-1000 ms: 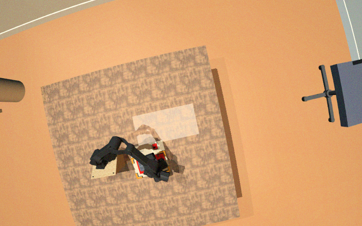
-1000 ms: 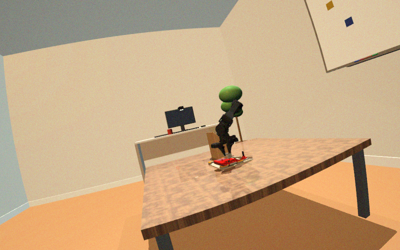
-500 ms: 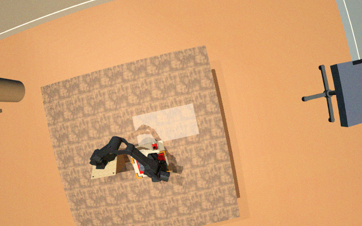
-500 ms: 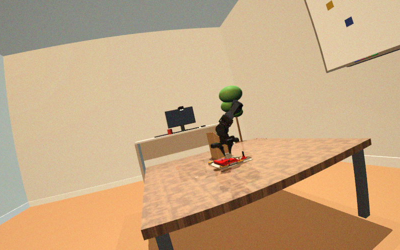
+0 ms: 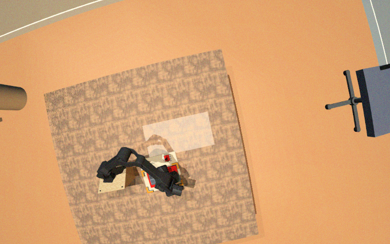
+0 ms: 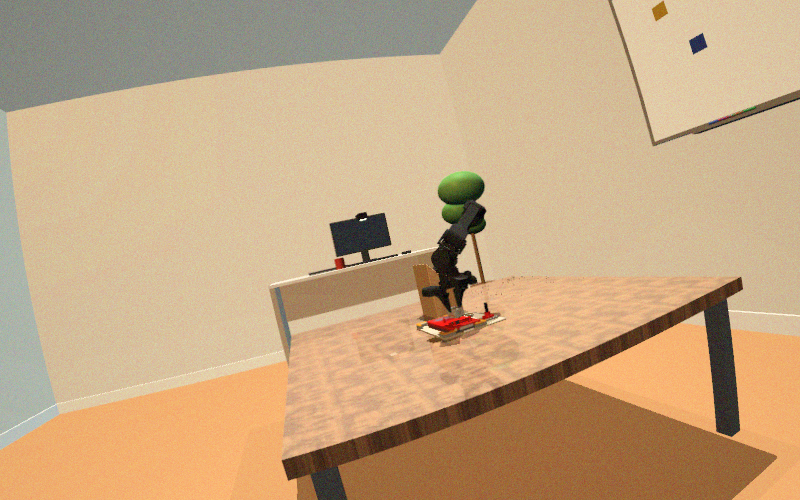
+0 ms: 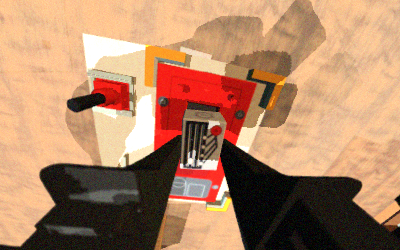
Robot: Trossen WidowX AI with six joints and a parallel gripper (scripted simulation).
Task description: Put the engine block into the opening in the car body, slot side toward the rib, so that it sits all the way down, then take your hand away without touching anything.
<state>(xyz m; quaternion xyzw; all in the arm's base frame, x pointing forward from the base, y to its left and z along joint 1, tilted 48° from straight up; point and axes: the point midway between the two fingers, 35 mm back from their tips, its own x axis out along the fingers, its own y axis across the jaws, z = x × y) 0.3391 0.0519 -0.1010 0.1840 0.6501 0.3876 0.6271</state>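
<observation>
The engine block is 10 mm below my gripper tip. The rest, counted from my gripper tip: cream base plate (50 mm below, 50 mm behind, 10 mm to the left).
</observation>
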